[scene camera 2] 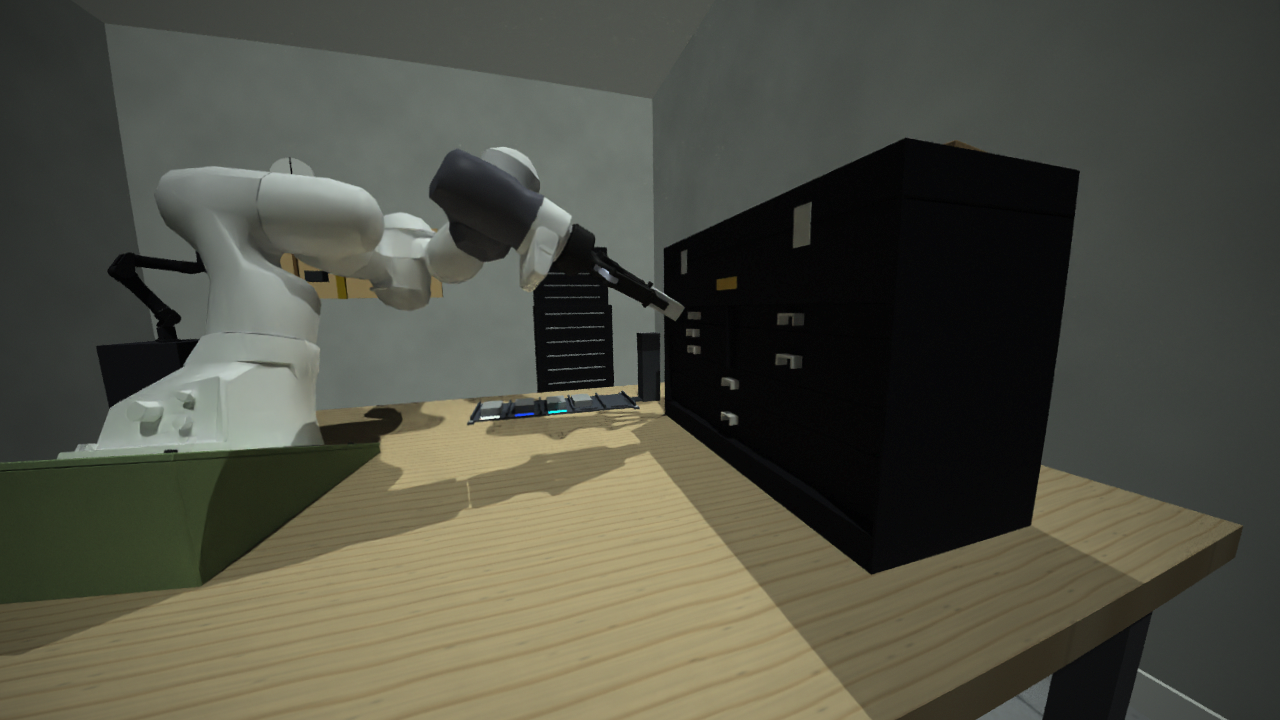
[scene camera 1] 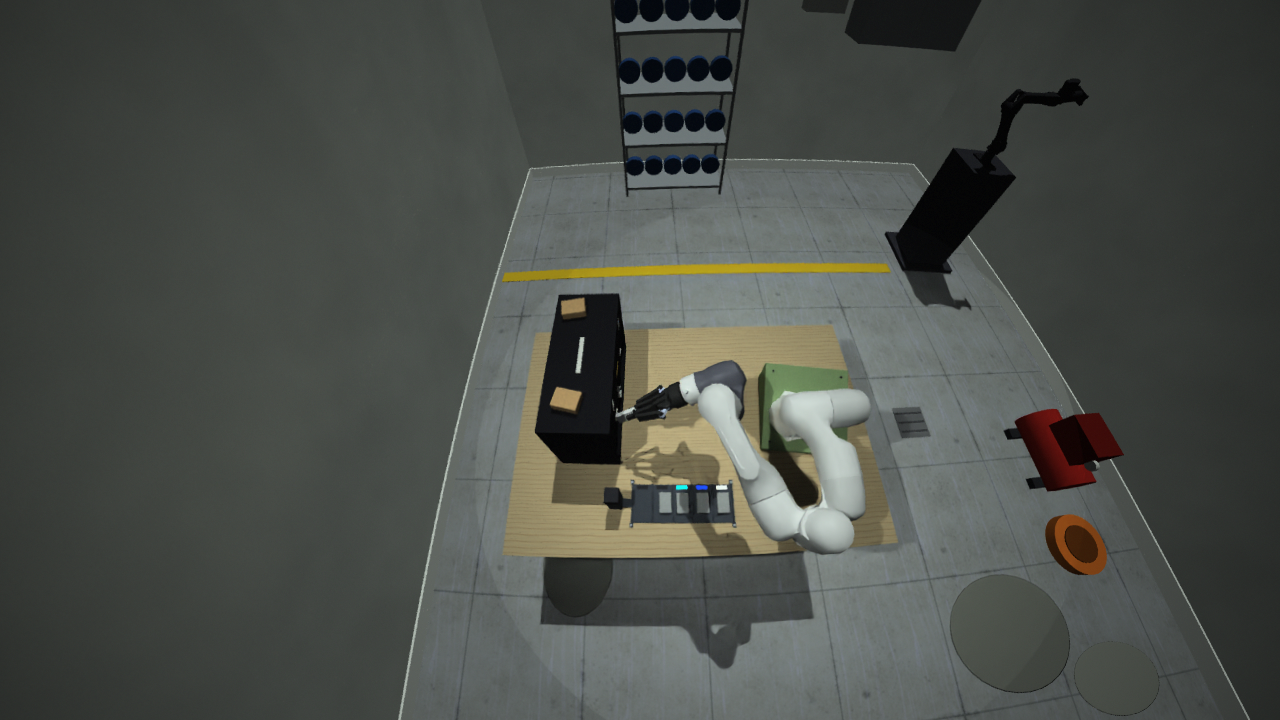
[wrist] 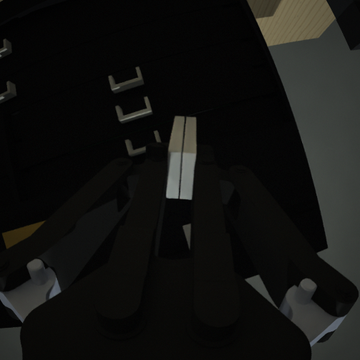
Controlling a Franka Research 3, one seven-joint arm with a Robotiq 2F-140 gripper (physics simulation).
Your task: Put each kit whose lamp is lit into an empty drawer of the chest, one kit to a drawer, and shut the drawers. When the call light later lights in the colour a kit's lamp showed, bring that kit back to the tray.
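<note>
The black chest [scene camera 1: 597,326] [scene camera 2: 975,358] [wrist: 225,60] stands at the table's left in scene camera 1; its drawers look shut. My gripper [scene camera 1: 623,414] [scene camera 2: 673,309] [wrist: 184,134] is shut and empty, its tips at the chest front, just beside the top handle [scene camera 2: 693,315] [wrist: 144,148] of a column of three; contact cannot be told. The tray [scene camera 1: 644,505] [scene camera 2: 617,402] holds a kit with white lamp [scene camera 1: 723,503] [scene camera 2: 490,406], one with blue lamp [scene camera 1: 702,503] [scene camera 2: 523,407], one with cyan lamp [scene camera 1: 682,503] [scene camera 2: 556,404], and an unlit kit [scene camera 1: 665,503] [scene camera 2: 583,402].
A dark, unlit post [scene camera 1: 612,497] [scene camera 2: 648,367] stands beside the tray's empty end. Two tan blocks [scene camera 1: 565,400] [scene camera 1: 573,308] lie on the chest. The arm stands on a green base [scene camera 1: 805,374] [scene camera 2: 98,528]. More handles [scene camera 2: 788,360] [scene camera 2: 729,383] stick out from the chest front.
</note>
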